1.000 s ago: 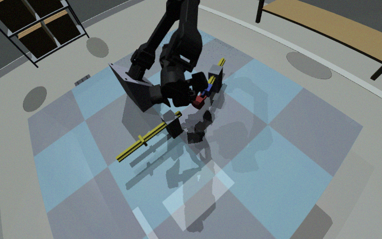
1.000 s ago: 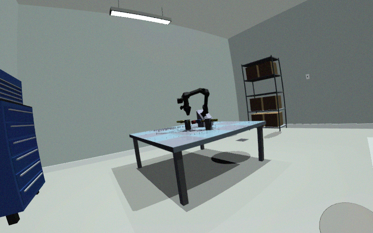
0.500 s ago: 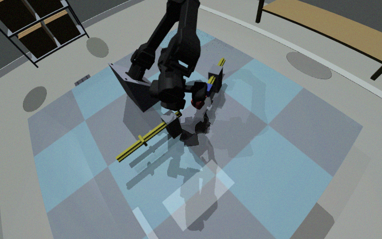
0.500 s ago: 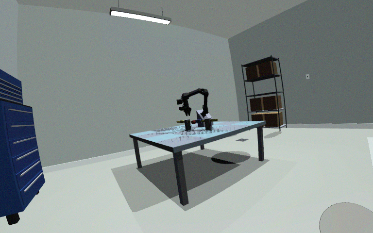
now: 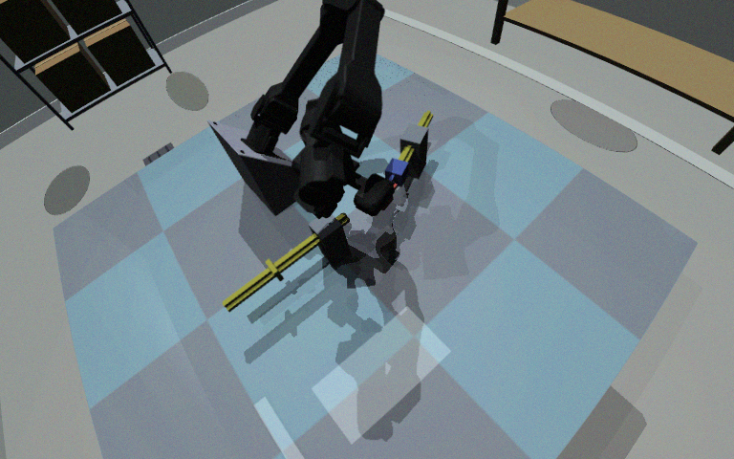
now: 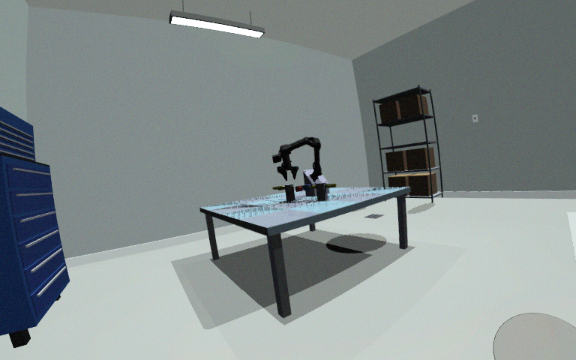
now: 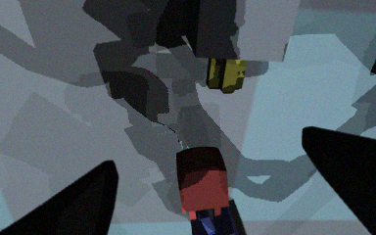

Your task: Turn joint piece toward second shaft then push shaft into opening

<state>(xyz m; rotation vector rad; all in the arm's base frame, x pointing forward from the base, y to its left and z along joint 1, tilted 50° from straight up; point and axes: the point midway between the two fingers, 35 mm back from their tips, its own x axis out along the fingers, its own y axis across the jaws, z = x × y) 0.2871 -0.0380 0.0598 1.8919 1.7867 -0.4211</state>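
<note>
My gripper tip is now 9 cm to the right of the dark red joint piece and 7 cm above it.
</note>
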